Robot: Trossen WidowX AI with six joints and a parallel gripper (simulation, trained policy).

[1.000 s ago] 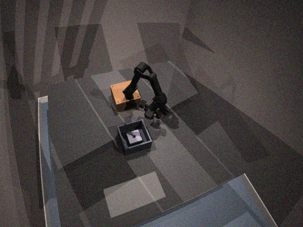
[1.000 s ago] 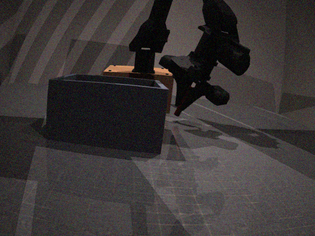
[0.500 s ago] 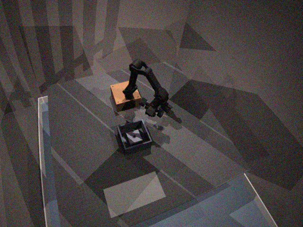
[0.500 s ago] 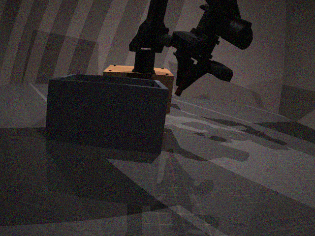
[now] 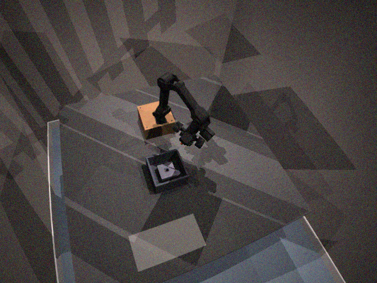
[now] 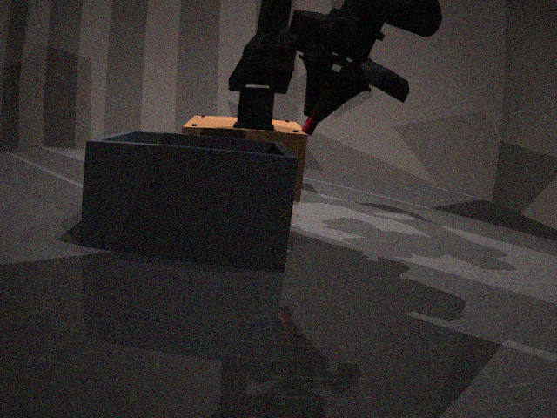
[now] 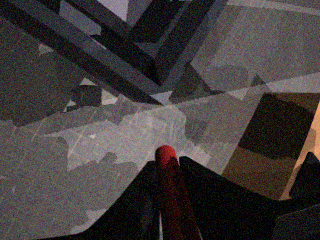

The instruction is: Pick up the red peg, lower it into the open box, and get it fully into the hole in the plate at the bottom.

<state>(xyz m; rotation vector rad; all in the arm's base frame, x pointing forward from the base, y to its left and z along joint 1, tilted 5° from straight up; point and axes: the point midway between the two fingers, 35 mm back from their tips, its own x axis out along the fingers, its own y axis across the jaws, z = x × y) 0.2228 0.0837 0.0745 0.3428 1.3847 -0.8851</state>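
Right now my gripper tip is 110 mm short of the plate, 120 mm to the left of it and 90 mm above it. Also, from my gripper tip: red peg 10 mm to the left, 20 mm above; then dark box 110 mm ahead, 120 mm to the right, 110 mm below.
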